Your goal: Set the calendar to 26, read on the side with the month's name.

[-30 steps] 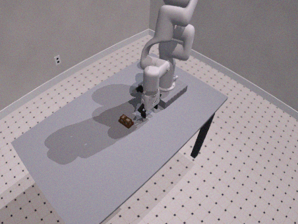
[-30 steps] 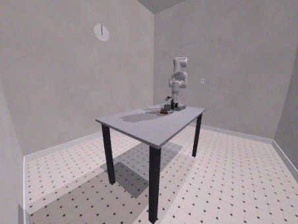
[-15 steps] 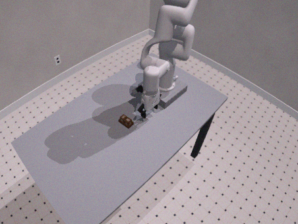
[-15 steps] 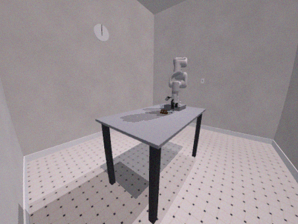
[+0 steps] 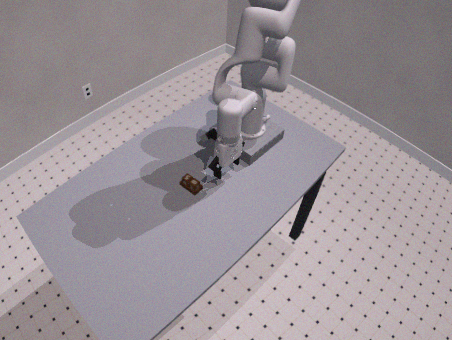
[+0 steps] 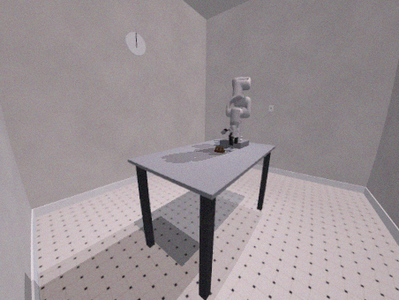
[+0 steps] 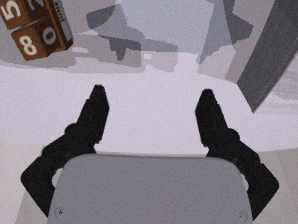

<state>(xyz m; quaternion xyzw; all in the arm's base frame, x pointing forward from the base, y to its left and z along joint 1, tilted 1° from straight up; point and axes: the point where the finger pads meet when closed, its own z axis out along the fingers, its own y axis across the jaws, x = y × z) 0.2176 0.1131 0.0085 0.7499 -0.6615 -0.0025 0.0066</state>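
My hand is 120 mm short of the brown cube, 30 mm to the left of it and 40 mm above it. The rest, counted from my hand: brown wooden tray: 120 mm ahead, 50 mm to the right, 50 mm below.
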